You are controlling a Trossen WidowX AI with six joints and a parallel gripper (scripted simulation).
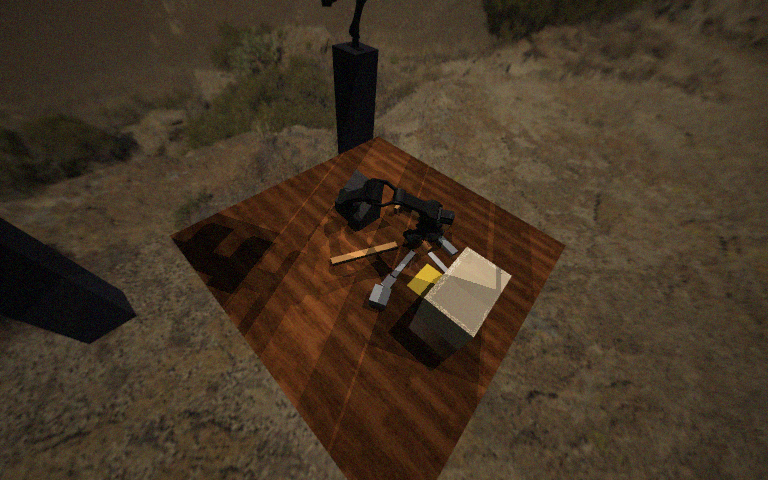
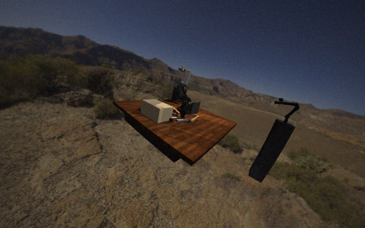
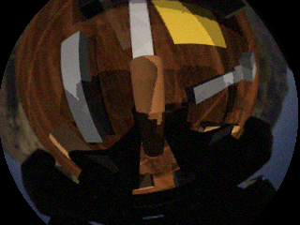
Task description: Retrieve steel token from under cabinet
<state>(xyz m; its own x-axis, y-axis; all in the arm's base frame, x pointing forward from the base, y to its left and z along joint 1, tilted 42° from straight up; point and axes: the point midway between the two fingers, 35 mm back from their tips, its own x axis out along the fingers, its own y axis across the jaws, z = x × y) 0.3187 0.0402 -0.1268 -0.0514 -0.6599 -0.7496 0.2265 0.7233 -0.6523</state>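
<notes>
My gripper tip is 8 cm short of the grey bar and 8 cm to the right of it. Also, from my gripper tip: steel token 32 cm ahead, 10 cm to the right; then wooden stick 13 cm behind, 23 cm to the right; then grey scraper 3 cm ahead, 21 cm to the right.
</notes>
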